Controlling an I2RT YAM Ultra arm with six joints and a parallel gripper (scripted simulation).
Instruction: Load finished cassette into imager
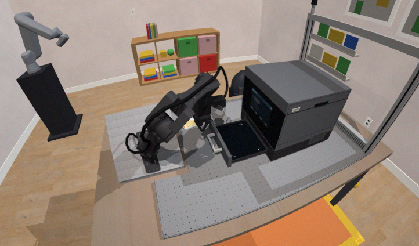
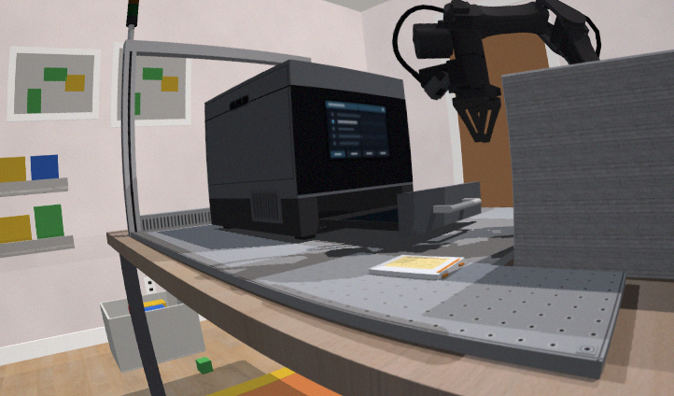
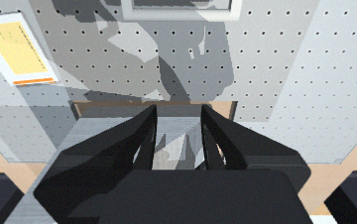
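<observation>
Right now the finished cassette is 230 mm to the left of my hand and 170 mm below it. The rest, counted from my hand: drawer 200 mm ahead, 130 mm below, 10 mm to the right; metal frame post 920 mm ahead, 330 mm to the left, 110 mm above.
</observation>
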